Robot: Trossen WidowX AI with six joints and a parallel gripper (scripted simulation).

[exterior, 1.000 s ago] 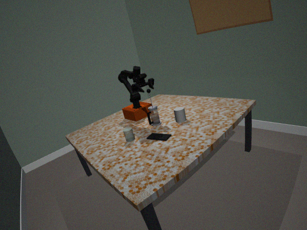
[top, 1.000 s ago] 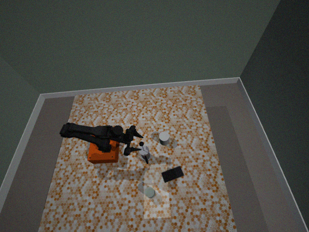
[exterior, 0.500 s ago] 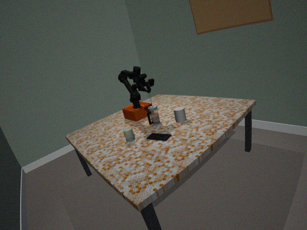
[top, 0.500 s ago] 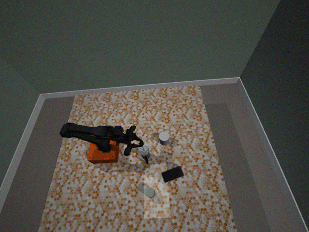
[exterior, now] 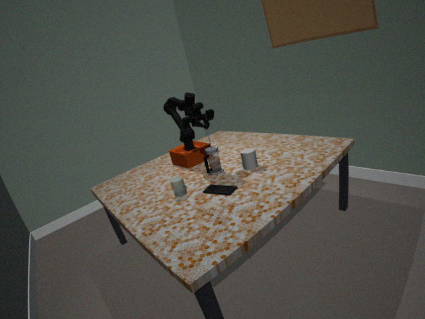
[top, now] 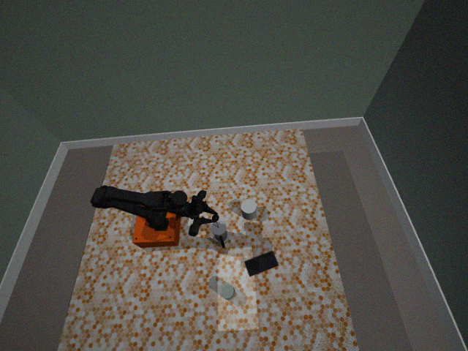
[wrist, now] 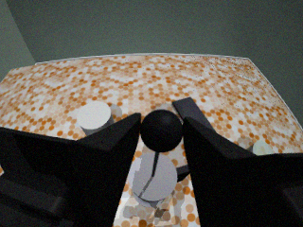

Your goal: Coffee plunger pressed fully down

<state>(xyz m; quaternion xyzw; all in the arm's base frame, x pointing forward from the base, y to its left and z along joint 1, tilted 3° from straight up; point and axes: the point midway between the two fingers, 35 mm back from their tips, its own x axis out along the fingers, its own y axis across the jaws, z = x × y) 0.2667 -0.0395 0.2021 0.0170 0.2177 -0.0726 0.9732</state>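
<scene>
Now: the coffee press 140 mm below my gripper tip, 10 mm to the right of it and 10 mm behind it.
</scene>
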